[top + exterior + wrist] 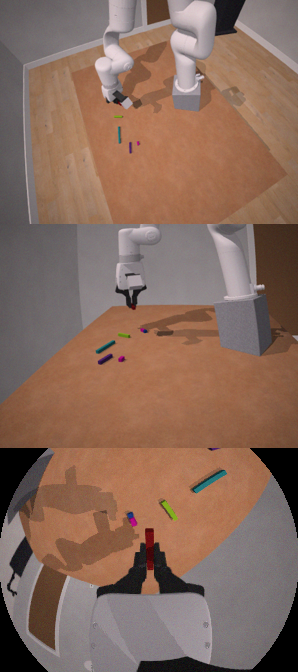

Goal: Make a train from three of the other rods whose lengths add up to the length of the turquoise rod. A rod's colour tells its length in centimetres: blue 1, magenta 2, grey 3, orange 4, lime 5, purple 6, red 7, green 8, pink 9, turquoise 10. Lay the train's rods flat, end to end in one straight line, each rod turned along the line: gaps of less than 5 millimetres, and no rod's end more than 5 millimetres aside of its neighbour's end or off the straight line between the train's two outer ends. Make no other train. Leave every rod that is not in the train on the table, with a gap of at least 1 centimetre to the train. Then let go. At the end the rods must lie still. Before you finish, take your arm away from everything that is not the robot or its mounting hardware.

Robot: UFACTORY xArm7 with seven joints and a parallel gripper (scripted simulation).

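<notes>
The blue rod lies 120 mm below my hand, 40 mm behind it and 20 mm to the right of it. Also, from my hand: lime rod: 120 mm below, 40 mm to the left, 20 mm ahead; then turquoise rod: 160 mm to the left, 120 mm below, 30 mm ahead; then red rod: 20 mm below.
</notes>
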